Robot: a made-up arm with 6 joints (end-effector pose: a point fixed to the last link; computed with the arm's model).
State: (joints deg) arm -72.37 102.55 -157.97 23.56 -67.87 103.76
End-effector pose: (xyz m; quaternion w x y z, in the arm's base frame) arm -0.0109 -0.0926 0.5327 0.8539 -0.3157 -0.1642 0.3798
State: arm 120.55 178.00 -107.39 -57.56 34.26 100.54
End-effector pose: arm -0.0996 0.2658 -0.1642 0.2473 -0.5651 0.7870 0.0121
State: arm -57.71 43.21 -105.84 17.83 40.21 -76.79
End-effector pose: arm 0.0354 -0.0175 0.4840 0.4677 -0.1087 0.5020 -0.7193
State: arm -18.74 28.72 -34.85 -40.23 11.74 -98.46
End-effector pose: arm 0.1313 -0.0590 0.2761 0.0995 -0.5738 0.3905 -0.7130
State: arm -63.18 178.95 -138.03 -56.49 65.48 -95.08
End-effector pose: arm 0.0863 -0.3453 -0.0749 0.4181 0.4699 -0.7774 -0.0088
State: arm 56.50 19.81 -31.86 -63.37 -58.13 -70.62
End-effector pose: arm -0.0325 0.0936 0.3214 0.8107 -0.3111 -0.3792 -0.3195
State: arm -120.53 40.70 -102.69 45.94 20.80 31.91
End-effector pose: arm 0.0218 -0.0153 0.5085 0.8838 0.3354 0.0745 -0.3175
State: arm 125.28 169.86 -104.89 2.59 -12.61 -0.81
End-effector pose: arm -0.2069 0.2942 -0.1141 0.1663 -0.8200 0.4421 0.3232
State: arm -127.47 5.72 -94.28 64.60 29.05 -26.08
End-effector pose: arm 0.1500 0.1207 0.4360 0.6879 0.0493 0.2342 -0.6852
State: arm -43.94 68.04 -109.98 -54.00 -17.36 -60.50
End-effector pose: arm 0.1102 -0.0715 0.5223 0.2221 -0.2546 0.1632 -0.9269
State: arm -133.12 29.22 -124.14 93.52 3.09 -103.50
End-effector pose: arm 0.1483 0.1501 0.5079 0.3129 -0.0902 -0.0184 -0.9453
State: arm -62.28 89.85 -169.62 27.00 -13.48 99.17
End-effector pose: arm -0.0039 -0.0160 0.5846 0.8471 -0.0629 -0.0487 0.5254
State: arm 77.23 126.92 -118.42 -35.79 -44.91 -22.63
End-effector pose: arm 0.0456 0.3950 0.2996 0.8208 -0.4845 0.0322 0.3009
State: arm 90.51 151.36 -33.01 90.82 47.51 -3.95
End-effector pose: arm -0.0773 0.0797 -0.0710 0.3985 -0.0530 -0.8996 0.1705
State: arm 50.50 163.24 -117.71 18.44 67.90 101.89
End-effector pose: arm 0.1698 0.2538 -0.0660 0.1706 -0.4975 -0.8419 0.1208
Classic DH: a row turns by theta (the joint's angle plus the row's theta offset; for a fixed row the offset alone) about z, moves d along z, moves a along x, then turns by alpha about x. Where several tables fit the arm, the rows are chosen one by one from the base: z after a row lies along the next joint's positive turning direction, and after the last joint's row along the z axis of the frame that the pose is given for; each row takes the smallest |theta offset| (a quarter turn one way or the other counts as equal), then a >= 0, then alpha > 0; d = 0 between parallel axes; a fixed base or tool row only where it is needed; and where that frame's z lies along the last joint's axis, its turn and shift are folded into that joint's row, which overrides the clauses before.
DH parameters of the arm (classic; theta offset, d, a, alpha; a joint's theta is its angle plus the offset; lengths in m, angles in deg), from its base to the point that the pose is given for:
joint 1: 0 0.1123 0 -90
joint 2: 7.79 0 -0.1793 0
joint 3: 77.21 0 -0.0168 90
joint 4: 0 0.1914 0 -90
joint 5: 0 0 0.0001 90
joint 6: 0 0.1038 0 0

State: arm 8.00 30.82 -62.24 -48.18 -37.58 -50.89
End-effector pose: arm 0.0382 0.0529 0.4341 0.7370 -0.3163 -0.0327 -0.5964
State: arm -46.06 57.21 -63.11 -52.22 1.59 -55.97
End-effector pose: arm 0.1449 -0.1537 0.3453 0.1638 -0.3247 0.5554 -0.7479
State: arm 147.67 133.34 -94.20 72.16 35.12 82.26
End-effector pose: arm -0.3409 0.1484 0.0685 0.4421 0.0821 -0.8920 0.0454
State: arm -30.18 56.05 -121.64 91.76 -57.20 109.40
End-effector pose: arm -0.0525 -0.0703 0.5116 0.1483 -0.0578 -0.4955 0.8539
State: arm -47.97 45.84 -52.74 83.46 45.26 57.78
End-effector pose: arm 0.1553 -0.0628 0.3194 0.2981 0.6374 0.2465 0.6664
